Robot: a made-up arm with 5 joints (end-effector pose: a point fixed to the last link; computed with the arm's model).
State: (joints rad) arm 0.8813 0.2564 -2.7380 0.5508 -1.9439
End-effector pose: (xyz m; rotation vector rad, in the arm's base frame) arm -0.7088 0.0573 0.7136 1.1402 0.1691 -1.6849
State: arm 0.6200 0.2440 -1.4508 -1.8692 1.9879
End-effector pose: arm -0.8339 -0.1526 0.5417 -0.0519 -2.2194 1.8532
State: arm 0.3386 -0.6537 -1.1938 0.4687 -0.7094
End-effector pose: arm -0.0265 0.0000 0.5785 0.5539 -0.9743 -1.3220
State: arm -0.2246 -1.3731 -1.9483 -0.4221 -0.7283
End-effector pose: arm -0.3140 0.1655 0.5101 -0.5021 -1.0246 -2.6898
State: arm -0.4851 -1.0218 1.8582 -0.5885 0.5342
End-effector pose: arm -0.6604 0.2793 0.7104 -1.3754 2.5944 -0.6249
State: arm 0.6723 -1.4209 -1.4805 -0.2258 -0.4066
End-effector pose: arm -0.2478 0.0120 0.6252 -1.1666 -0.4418 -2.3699
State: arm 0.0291 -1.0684 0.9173 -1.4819 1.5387
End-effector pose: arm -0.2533 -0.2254 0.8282 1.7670 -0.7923 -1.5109
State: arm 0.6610 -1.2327 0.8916 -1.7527 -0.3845
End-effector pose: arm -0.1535 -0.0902 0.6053 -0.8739 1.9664 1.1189
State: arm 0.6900 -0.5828 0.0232 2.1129 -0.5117
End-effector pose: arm 0.1734 0.4313 0.6906 0.3598 -0.5375 0.5174
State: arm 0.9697 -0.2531 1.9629 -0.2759 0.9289
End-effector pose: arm -0.4374 -0.1068 1.2642 1.3567 -1.8619 -1.1033
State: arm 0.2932 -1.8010 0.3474 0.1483 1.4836
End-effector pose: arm 0.2276 -0.1695 1.0676 -1.1486 -0.5366 -2.5566
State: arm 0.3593 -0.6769 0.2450 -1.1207 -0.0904
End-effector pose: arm -0.3159 -0.1216 0.7251 -1.1285 1.8716 1.9943
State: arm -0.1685 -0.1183 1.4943 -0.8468 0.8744
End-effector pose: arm -0.5951 -0.2324 0.8929 2.3470 -1.3970 -0.0521
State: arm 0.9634 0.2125 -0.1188 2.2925 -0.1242
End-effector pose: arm -0.1755 0.4551 0.9525 0.6108 -0.6900 0.8457
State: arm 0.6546 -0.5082 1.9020 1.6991 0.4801
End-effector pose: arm -0.0268 0.6478 1.0466 -1.2155 -2.3967 0.0832
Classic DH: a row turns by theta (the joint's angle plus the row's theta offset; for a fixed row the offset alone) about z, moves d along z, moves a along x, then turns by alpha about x. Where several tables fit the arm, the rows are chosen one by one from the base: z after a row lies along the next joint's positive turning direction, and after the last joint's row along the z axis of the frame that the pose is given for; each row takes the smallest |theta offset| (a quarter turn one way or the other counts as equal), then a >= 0, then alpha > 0; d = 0 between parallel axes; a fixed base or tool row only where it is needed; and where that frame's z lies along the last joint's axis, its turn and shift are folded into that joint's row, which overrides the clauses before.
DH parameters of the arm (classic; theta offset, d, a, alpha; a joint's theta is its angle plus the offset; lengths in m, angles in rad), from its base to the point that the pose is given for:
base (fixed): -0.4193 0.5938 -0.1497 -1.721
joint 1: 0.1297 -0.123 0.0296 1.9567
joint 2: 0.452 0.0724 -0.3042 1.3044
joint 3: -1.5564 -0.2469 -0.0022 1.5708
joint 4: 0 -0.2834 -0.2932 1.5708
joint 5: -0.4783 -0.2295 -0.0825 -1.5766
tool (fixed): 1.8147 0.0841 0 0

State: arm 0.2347 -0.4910 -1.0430 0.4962 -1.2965
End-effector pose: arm -0.0547 0.0137 0.6028 1.1442 -1.6108 -0.7657
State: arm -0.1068 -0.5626 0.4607 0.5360 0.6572
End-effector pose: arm -0.2862 0.3004 1.1905 0.1738 -1.9491 -0.9546
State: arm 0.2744 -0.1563 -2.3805 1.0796 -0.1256
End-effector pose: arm -0.3375 0.3897 0.3963 0.5128 0.8446 -0.6748
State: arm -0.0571 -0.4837 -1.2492 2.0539 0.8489
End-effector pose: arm -0.0527 0.6485 0.4587 -0.5382 -0.1481 0.2248
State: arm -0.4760 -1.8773 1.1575 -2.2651 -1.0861
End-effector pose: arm 0.0231 -0.1713 0.7680 -0.7492 0.8770 -0.4216
